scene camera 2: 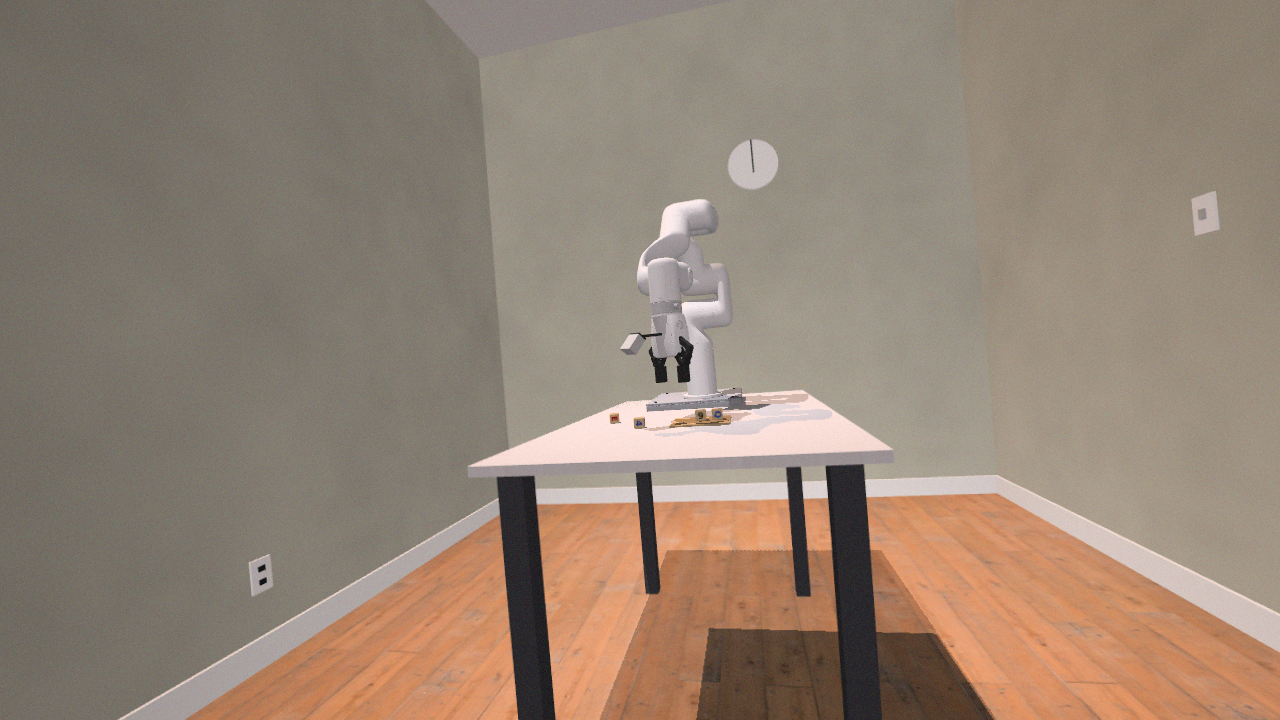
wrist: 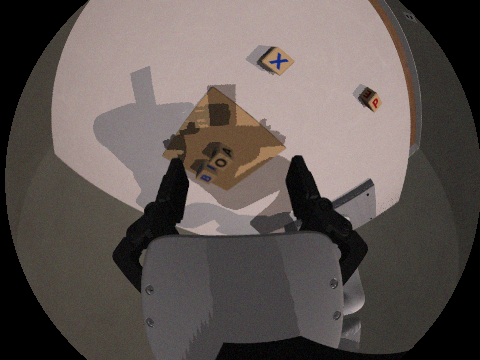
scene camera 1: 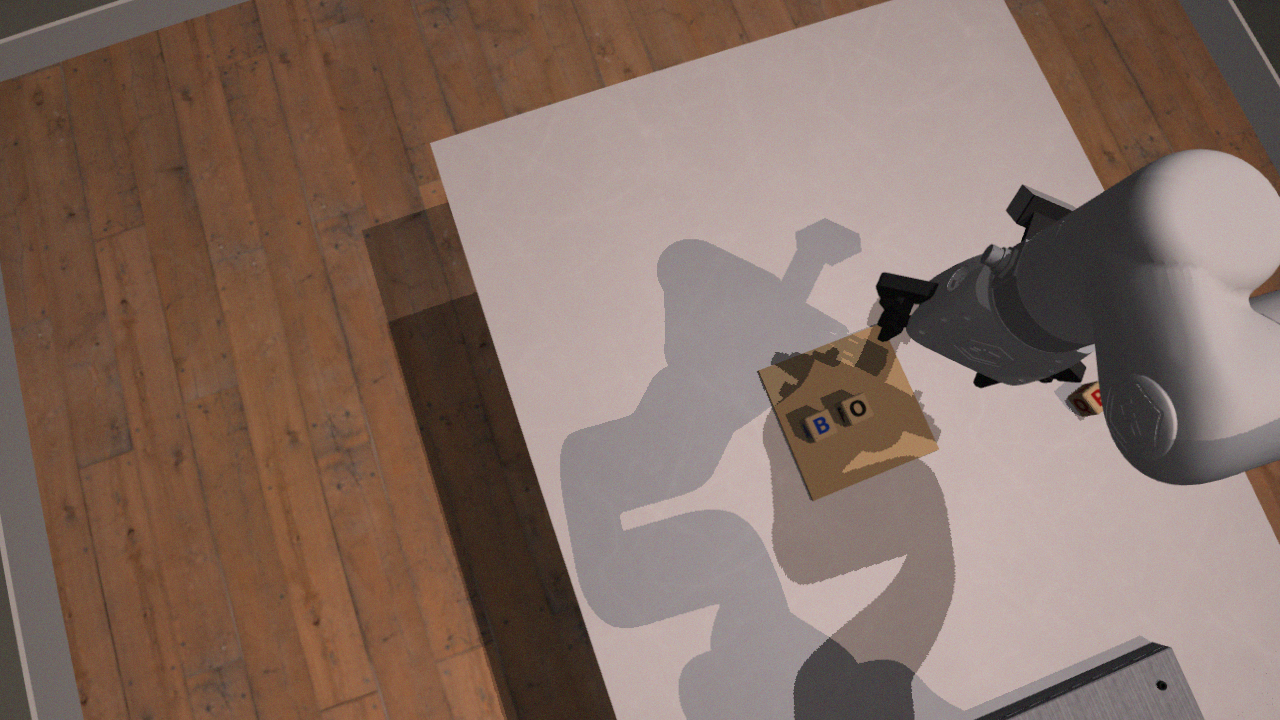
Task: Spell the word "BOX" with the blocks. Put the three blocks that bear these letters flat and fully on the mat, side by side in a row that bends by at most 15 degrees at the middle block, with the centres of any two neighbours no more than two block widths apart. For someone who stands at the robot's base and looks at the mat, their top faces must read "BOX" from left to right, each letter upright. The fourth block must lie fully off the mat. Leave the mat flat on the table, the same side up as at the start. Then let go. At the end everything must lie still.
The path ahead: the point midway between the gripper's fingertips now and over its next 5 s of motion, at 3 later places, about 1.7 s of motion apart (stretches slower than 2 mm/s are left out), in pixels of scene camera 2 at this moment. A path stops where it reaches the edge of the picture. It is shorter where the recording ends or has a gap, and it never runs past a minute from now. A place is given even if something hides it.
My gripper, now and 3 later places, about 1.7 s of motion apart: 672, 382; 638, 389; 638, 409; 640, 423
